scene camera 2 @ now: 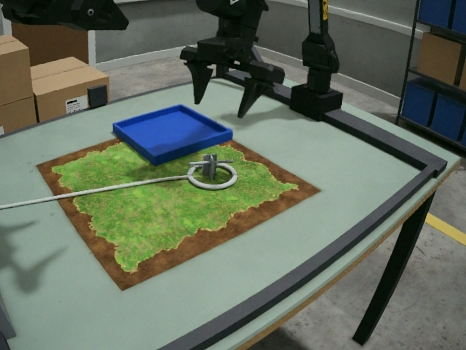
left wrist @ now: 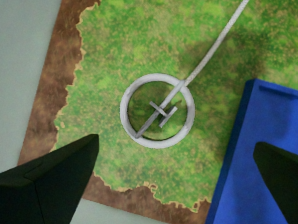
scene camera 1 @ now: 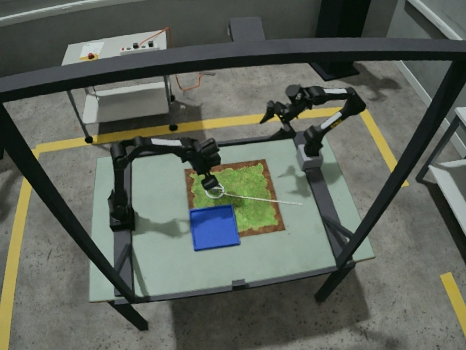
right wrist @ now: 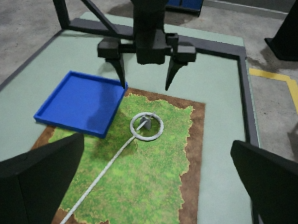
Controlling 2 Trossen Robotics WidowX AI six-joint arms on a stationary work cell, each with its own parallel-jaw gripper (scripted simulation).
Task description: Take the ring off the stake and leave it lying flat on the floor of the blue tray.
Scene:
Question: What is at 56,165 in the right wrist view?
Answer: My right gripper.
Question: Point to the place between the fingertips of my left gripper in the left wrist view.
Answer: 176,145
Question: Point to a grass mat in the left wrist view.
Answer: At 91,60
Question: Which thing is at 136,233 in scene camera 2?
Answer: A grass mat.

